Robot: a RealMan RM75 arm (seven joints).
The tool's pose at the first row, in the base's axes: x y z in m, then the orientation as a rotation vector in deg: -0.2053, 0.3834, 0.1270, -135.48, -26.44, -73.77
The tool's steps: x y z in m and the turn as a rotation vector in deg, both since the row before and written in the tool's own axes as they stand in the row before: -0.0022, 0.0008, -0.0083, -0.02, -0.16, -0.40; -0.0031, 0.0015, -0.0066, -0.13, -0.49, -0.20; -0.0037, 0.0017, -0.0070, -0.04, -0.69, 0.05; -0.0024, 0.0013, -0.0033, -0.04, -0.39, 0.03; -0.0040, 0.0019, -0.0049, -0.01, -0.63, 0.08; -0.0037, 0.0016, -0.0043, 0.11, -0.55, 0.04; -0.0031, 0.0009, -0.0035, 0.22, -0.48, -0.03; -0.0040, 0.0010, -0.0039, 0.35, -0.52, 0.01; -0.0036, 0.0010, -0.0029, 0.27, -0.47, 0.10; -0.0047, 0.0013, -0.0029, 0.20, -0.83, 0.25; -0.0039, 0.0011, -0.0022, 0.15, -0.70, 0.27; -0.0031, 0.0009, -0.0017, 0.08, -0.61, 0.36; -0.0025, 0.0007, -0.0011, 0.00, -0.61, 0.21; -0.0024, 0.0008, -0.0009, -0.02, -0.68, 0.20; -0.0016, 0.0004, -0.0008, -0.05, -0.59, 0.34
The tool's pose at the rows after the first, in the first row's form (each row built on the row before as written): -0.2120, 0.3784, 0.1291, -135.64, -26.97, -73.78; -0.2176, 0.3735, 0.1294, -136.13, -27.30, -73.38; -0.2237, 0.3682, 0.1295, -136.68, -27.42, -72.60; -0.2267, 0.3652, 0.1289, -137.00, -27.48, -72.17; -0.2314, 0.3607, 0.1277, -137.47, -27.56, -71.42; -0.2357, 0.3568, 0.1266, -137.78, -27.73, -70.72; -0.2394, 0.3539, 0.1257, -137.95, -28.02, -70.07; -0.2438, 0.3506, 0.1243, -138.03, -28.34, -69.28; -0.2473, 0.3478, 0.1228, -138.14, -28.49, -68.56; -0.2513, 0.3446, 0.1203, -138.55, -28.52, -67.40; -0.2545, 0.3420, 0.1182, -138.91, -28.46, -66.40; -0.2570, 0.3399, 0.1165, -139.26, -28.23, -65.50; -0.2589, 0.3384, 0.1150, -139.67, -28.15, -64.70; -0.2606, 0.3369, 0.1135, -140.14, -28.10, -63.83; -0.2619, 0.3359, 0.1127, -140.57, -27.82, -63.03
